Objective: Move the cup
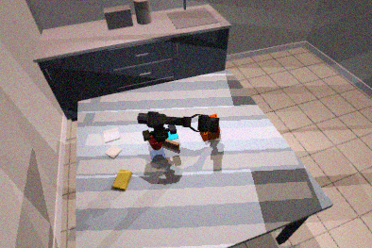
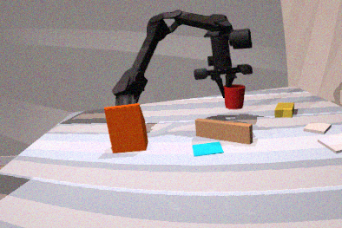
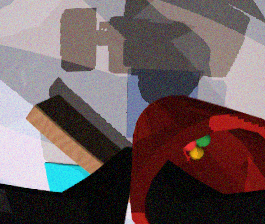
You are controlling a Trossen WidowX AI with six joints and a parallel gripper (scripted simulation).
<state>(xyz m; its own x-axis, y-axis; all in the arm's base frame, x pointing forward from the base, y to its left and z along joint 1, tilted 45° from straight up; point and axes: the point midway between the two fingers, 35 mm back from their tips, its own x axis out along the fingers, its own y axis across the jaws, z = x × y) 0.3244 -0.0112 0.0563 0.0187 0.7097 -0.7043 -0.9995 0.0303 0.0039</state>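
Now: the wooden block 30 mm behind my gripper tip, 60 mm to the right of it and 100 mm below it. The rest, counted from my gripper tip: pale blue pad: 30 mm ahead, 130 mm below; then red cup: 30 mm ahead; then yellow block: 260 mm ahead, 110 mm to the left, 100 mm below.
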